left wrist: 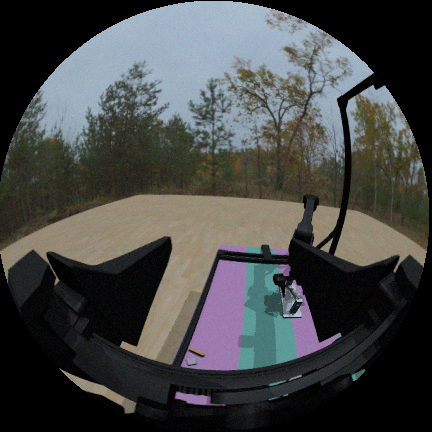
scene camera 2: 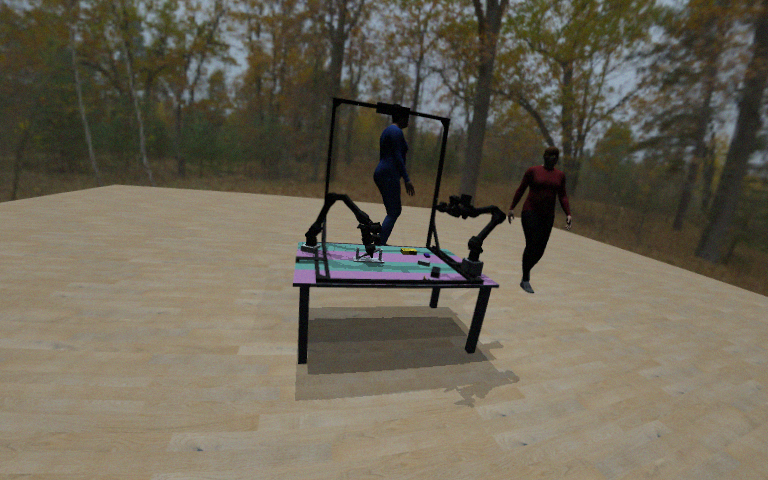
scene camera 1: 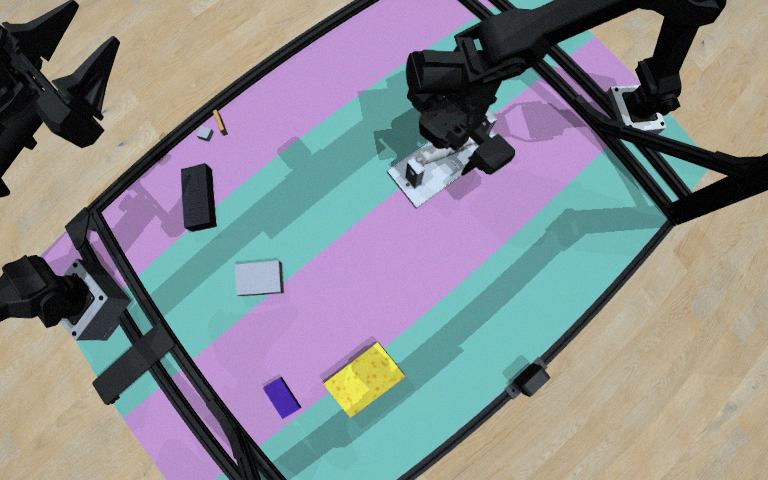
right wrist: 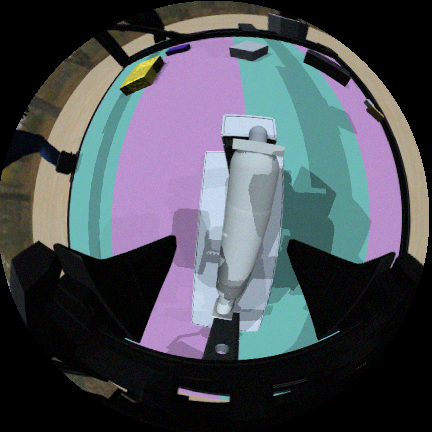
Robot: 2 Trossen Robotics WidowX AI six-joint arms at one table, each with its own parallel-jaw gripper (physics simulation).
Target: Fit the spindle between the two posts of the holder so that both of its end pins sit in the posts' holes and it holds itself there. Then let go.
Scene:
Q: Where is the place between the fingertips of my right gripper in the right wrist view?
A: At 234,244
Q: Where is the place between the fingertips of my right gripper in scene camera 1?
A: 445,155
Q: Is my left gripper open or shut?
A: Open.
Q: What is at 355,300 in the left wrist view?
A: My left gripper.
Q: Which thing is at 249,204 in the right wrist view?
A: A spindle.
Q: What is my left gripper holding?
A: Nothing.

